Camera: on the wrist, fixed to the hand. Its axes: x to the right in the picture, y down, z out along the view.
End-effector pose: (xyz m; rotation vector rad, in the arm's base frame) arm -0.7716 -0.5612 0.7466 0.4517 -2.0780 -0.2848
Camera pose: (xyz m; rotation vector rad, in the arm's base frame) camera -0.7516 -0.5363 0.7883 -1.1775 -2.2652 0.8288
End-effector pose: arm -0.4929 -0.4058 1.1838 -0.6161 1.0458 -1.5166
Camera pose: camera -0.5107 -0.4057 1.1344 0.1176 0.6317 -0.1147
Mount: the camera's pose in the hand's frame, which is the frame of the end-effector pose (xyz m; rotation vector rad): 0.0120 0.0341 -0.0381 0.2360 -0.4331 1.5312
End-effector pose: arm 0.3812 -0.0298 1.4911 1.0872 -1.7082 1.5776
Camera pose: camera 0.3416 0.0046 1.4889 0.0297 1.8278 -1.5153
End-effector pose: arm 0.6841 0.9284 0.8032 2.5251 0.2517 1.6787
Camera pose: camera 0.6563 0.8969 0.8347 -1.8682 1.1616 -0.6196
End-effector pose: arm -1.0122 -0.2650 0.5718 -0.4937 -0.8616 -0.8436
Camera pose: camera -0.9628 -0.2762 0.5581 -0.9258 -0.6867 0.7814
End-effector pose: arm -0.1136 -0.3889 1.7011 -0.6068 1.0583 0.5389
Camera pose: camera -0.1557 -0.3893 1.6697 0.6603 0.9858 1.7299
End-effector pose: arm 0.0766 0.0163 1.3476 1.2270 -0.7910 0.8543
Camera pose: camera 0.0542 0.0595 1.3673 0.8397 -2.1104 1.9452
